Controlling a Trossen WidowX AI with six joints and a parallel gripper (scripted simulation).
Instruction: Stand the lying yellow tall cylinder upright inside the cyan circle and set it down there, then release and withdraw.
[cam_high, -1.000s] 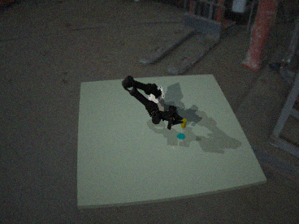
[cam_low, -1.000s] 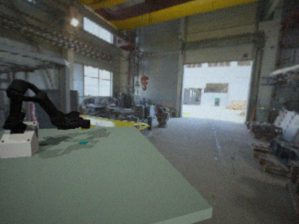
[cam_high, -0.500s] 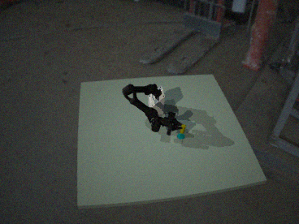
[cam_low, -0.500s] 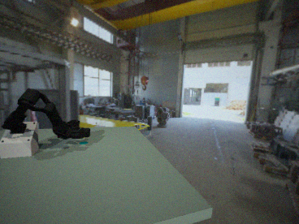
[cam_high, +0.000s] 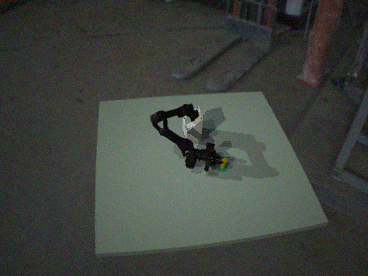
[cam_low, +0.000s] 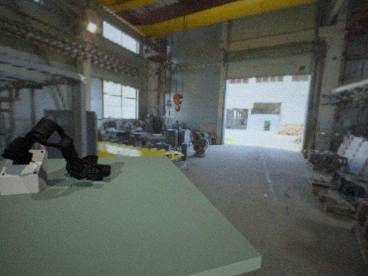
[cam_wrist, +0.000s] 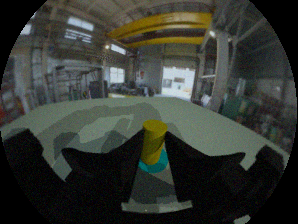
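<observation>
The yellow cylinder is 2 cm below my gripper tip. Round my gripper tip: cyan circle: 6 cm below.
</observation>
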